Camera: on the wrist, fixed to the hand. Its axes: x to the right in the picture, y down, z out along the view.
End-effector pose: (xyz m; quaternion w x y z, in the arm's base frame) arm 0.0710 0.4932 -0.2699 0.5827 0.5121 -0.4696 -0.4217
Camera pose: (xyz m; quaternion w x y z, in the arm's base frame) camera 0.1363 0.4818 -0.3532 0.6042 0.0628 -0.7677 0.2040
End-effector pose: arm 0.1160 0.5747 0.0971 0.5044 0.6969 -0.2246 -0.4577
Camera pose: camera 0.1665 0.6279 0.0199 0.5601 0.3525 -0.7453 0.0806
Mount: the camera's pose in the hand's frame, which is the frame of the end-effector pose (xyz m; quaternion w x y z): 0.0148 -0.0834 -0.0645 0.6587 0.1467 -0.0326 0.7373
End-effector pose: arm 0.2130 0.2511 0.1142 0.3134 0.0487 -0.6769 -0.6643
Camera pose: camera 0.2035 0.1785 0.0369 0.6670 -0.4426 -0.5894 -0.1088
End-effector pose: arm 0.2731 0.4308 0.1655 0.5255 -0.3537 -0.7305 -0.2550
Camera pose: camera 0.2426 0.3348 0.2000 0.5622 -0.7028 -0.2749 0.3382
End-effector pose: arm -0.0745 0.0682 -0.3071 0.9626 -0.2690 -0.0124 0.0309
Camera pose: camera -0.0527 -0.0353 -0.3189 0.6503 -0.0441 0.1633 0.7406
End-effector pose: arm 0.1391 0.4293 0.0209 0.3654 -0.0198 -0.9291 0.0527
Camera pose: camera 0.1723 0.3529 0.0872 0.1744 -0.6427 -0.6016 0.4411
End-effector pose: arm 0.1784 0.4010 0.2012 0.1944 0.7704 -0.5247 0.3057
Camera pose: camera 0.2424 0.4620 0.2605 0.2274 -0.1591 0.8751 -0.3965
